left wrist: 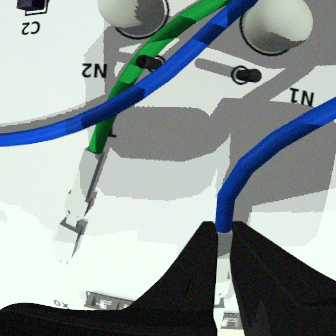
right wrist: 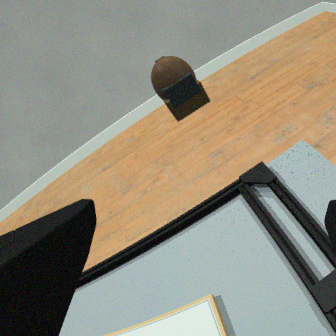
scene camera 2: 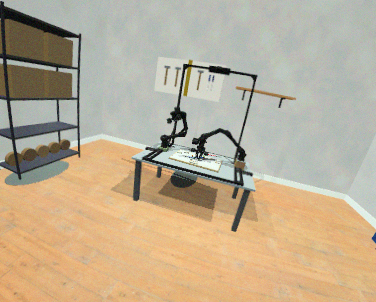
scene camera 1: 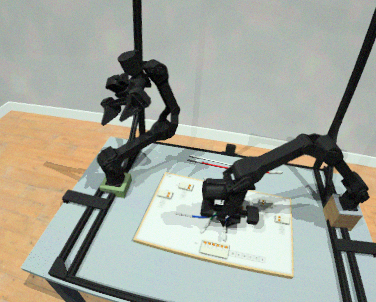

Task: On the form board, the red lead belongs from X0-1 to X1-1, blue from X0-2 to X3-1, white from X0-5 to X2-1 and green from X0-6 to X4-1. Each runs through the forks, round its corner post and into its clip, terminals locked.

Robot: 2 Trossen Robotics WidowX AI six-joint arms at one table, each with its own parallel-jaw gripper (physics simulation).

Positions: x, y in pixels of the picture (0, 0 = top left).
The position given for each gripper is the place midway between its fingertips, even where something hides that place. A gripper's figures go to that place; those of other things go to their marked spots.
Scene:
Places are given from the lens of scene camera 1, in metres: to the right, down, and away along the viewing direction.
left gripper [scene camera 1: 224, 226]: 0.12, 0.26, 0.84
right gripper [scene camera 1: 110, 123]: -0.22, -0.08, 0.71

